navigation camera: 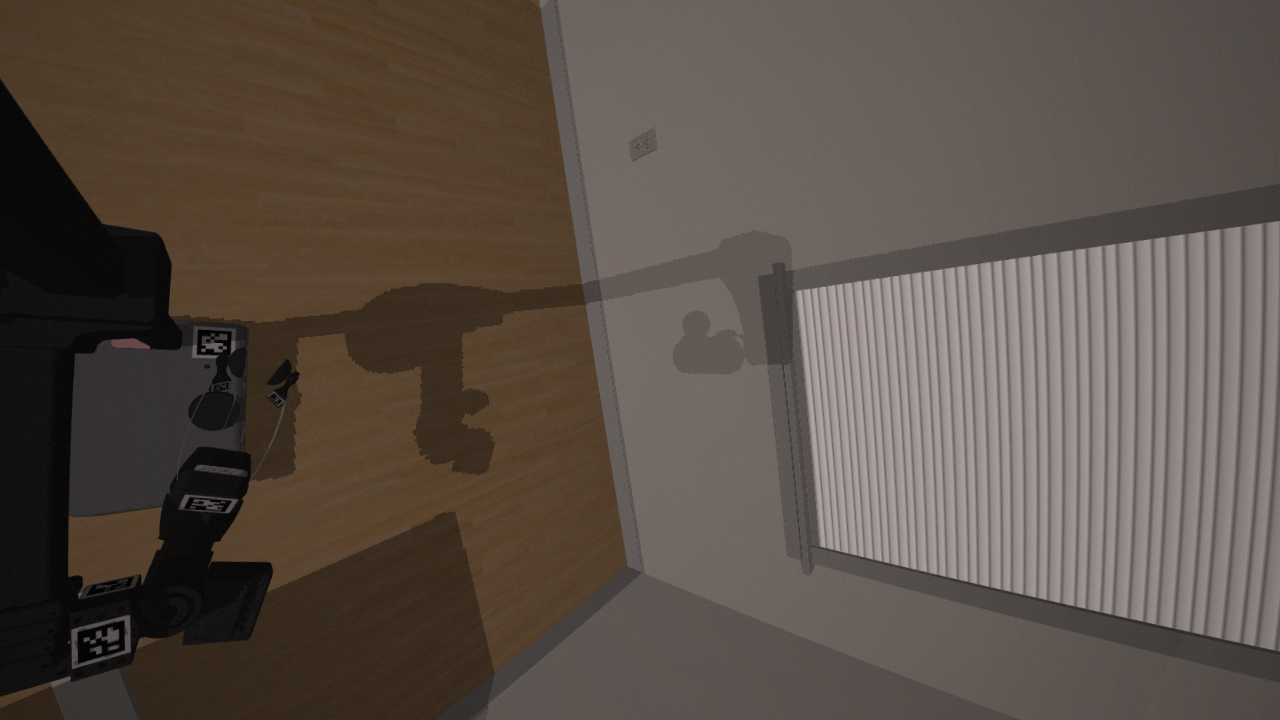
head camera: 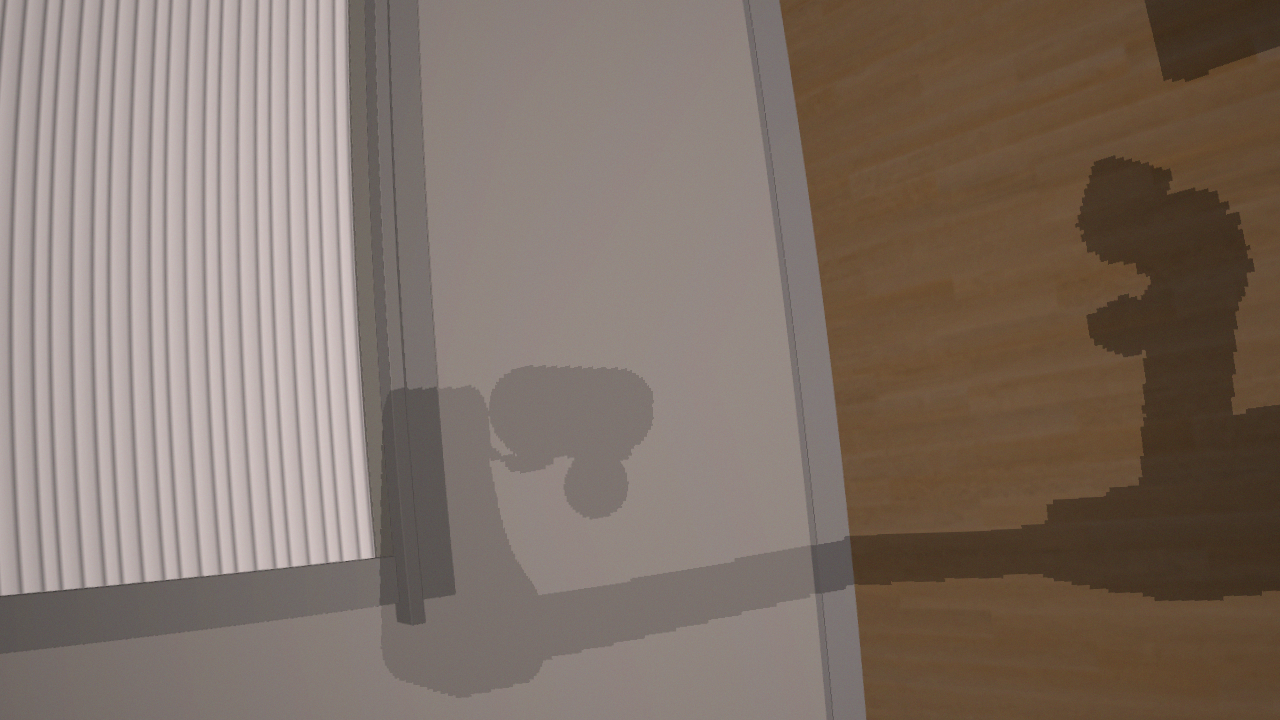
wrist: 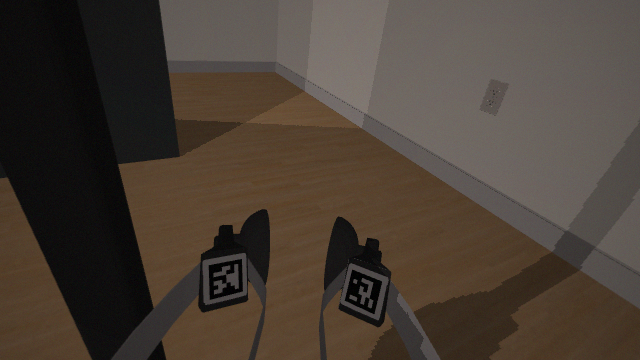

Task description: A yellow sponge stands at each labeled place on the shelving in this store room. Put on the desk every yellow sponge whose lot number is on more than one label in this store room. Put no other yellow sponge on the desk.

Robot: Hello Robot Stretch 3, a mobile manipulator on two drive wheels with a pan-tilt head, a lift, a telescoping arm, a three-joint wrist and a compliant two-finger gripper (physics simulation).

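Pixels of known places: gripper, fingertip midpoint: (navigation camera: 265,354); robot's base, link origin: (navigation camera: 213,407).
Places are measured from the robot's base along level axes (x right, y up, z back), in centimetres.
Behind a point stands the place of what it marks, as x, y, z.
My gripper (navigation camera: 259,367) @(-9.2, 53.0, -5.3) (wrist: 299,238) @(-9.2, 53.0, -5.3) is open and empty. In the wrist view its two fingertips stand apart with wood floor visible between and beyond them. In the navigation view it hangs at the left, beside and partly over my grey base (navigation camera: 116,438) @(4.1, 16.0, 12.1). The yellow sponges, the lot labels and the desk do not show in these views. A tall dark block (wrist: 135,95) stands at the upper left of the wrist view, beyond the gripper; whether it is part of the shelving I cannot tell.
A pale wall (head camera: 608,223) @(13.7, 45.0, -119.1) (navigation camera: 716,161) @(-70.7, 66.4, -101.4) (wrist: 430,60) with a grey baseboard borders the wood floor (head camera: 966,358) @(-4.9, 0.0, -85.5) (navigation camera: 402,179) @(-64.5, 0.1, -36.8) (wrist: 280,175). It bears a window with a ribbed blind (head camera: 179,268) @(4.1, 107.2, -116.4) (navigation camera: 1029,402) @(0.2, 132.9, -115.7) and an outlet (navigation camera: 642,144) @(-85.4, 40.2, -97.8) (wrist: 494,97). A black post (wrist: 65,150) crosses the wrist view's left side.
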